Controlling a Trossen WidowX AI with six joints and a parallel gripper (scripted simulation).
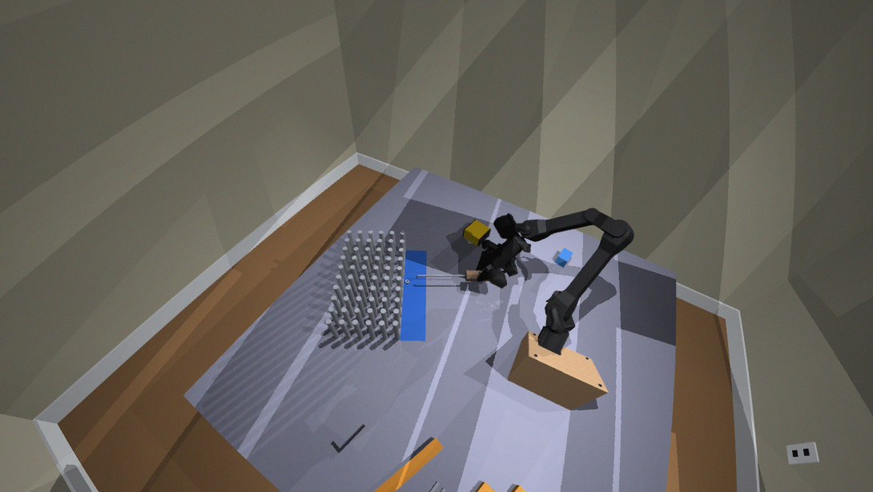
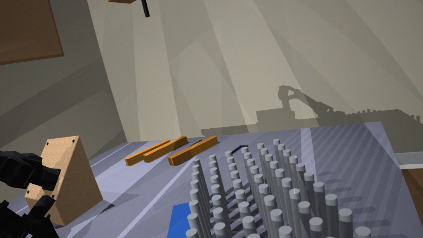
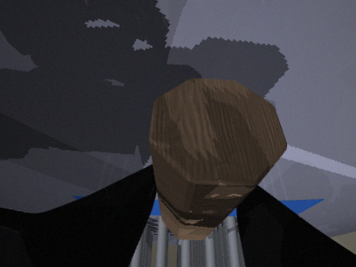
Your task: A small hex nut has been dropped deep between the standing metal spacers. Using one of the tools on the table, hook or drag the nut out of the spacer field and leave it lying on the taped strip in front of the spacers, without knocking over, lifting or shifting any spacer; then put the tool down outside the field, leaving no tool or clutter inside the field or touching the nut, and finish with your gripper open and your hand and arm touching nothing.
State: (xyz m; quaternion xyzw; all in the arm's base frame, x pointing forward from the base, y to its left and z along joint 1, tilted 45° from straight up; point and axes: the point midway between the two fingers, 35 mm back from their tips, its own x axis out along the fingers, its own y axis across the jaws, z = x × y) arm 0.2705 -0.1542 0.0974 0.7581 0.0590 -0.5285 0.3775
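Right now my gripper tip is 9 cm short of the wooden-handled pick and 5 cm to the right of it. The rest, counted from my gripper tip: yellow block 9 cm ahead, 22 cm to the right, 3 cm below; hex nut 21 cm ahead, 12 cm to the left, 4 cm below; blue taped strip 17 cm ahead, 13 cm to the left, 5 cm below.
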